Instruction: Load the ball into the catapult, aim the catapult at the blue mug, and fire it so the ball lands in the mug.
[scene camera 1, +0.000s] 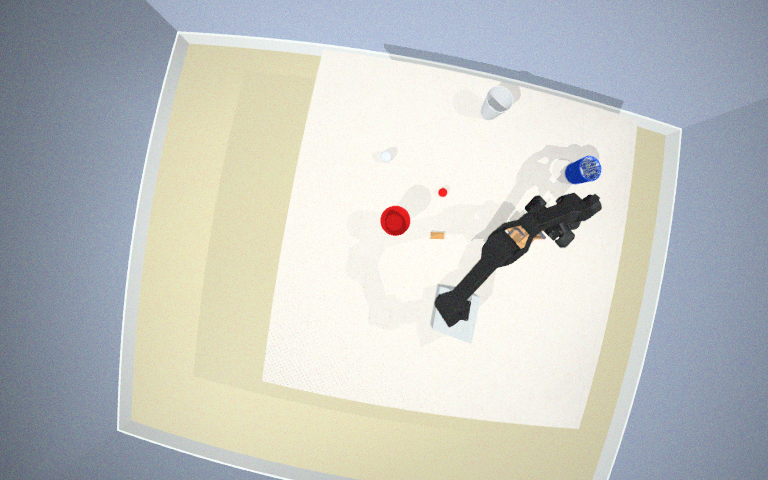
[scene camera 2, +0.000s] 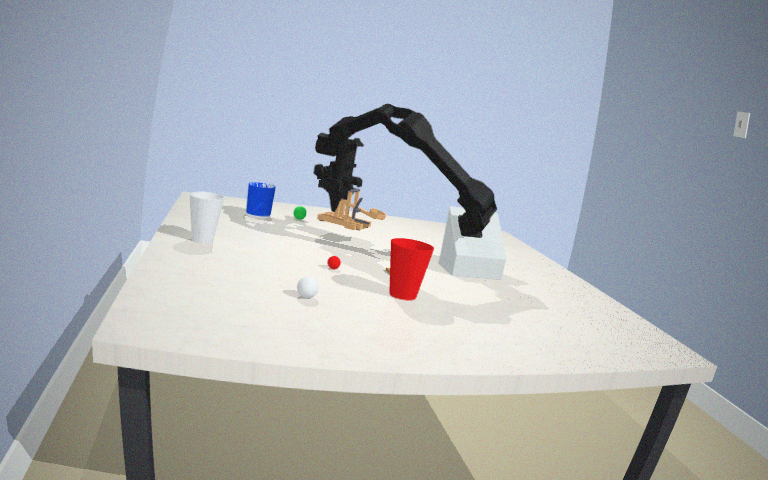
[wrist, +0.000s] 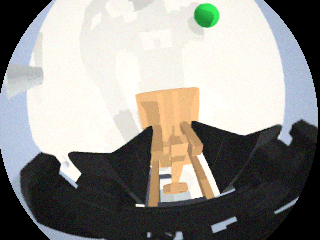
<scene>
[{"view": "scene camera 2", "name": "my gripper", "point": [336, 210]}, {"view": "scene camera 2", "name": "catapult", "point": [338, 217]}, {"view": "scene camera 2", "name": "blue mug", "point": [260, 195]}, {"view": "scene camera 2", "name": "red cup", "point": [409, 259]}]
</scene>
